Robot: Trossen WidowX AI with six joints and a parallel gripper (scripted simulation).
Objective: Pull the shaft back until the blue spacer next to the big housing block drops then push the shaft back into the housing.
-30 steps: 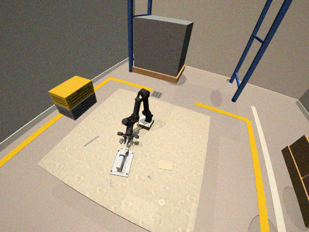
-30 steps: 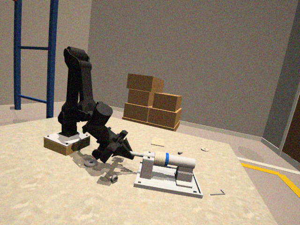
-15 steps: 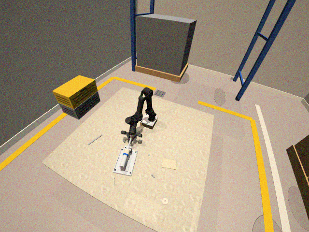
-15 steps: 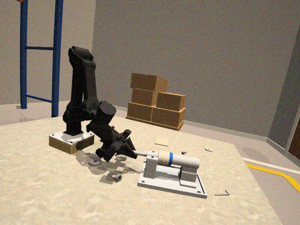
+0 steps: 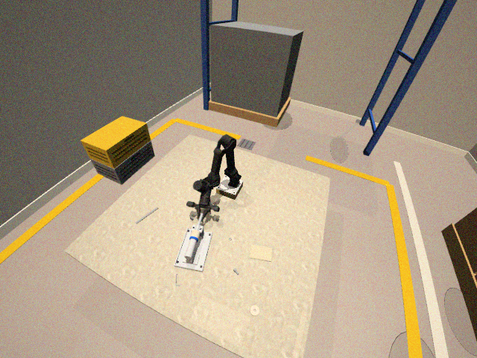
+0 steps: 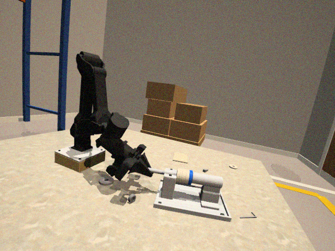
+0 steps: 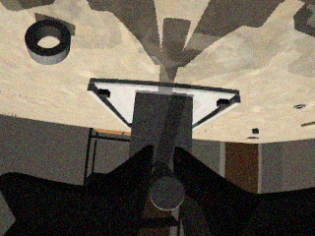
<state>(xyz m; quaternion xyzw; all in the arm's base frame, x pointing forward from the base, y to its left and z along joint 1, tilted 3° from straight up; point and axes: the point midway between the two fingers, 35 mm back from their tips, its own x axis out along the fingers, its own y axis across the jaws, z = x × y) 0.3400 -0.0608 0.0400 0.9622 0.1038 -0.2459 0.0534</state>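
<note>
The grey shaft lies 70 mm ahead of my gripper tip, 20 mm to the left of it and 20 mm above it. From my gripper tip the other things lie so: blue spacer (120 mm ahead, 30 mm to the left, 20 mm above); grey washer (160 mm behind, 60 mm below, 30 mm to the right); nut (80 mm to the right, 50 mm below, 30 mm behind).
</note>
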